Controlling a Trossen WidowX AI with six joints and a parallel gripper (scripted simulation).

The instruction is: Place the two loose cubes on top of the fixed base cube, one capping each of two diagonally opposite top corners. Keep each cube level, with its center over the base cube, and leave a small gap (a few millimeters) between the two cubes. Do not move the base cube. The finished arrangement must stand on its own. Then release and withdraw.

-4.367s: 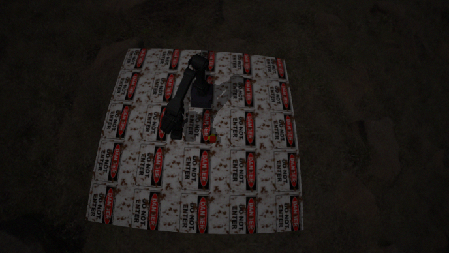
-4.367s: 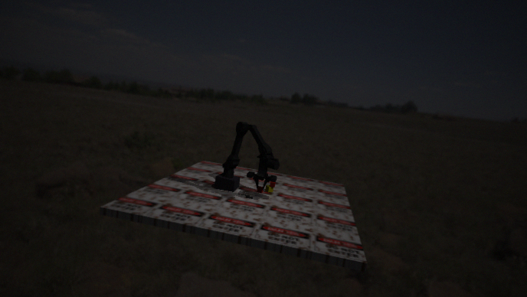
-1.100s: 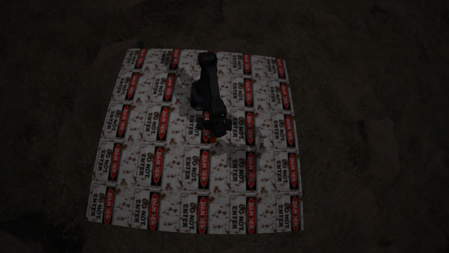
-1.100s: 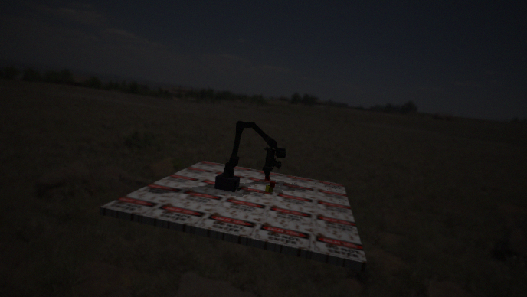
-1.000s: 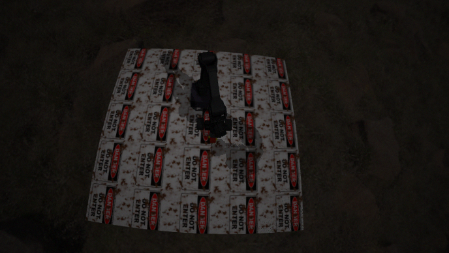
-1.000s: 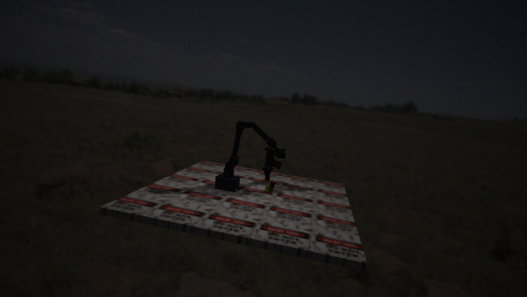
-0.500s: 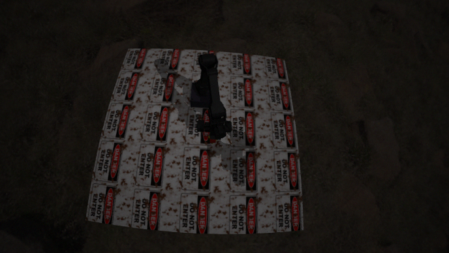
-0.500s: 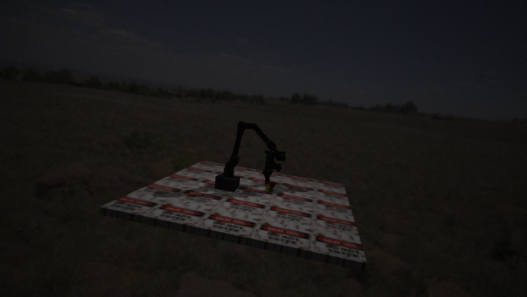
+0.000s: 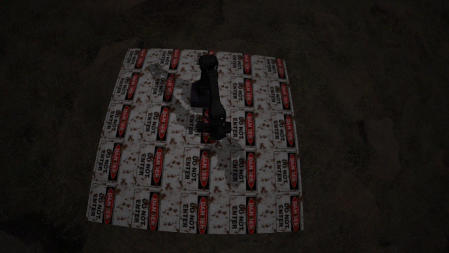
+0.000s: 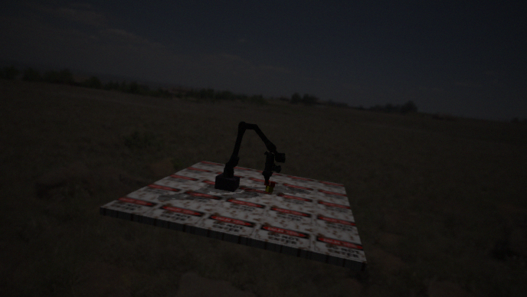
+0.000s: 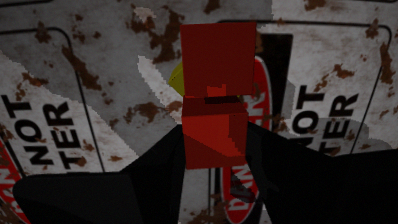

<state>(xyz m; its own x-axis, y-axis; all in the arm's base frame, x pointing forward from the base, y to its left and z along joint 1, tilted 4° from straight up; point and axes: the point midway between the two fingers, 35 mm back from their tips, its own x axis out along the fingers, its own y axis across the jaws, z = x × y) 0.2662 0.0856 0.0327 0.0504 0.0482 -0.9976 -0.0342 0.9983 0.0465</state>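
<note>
Now: the yellow base cube 20 mm ahead of my gripper tip and 40 mm below it.
</note>
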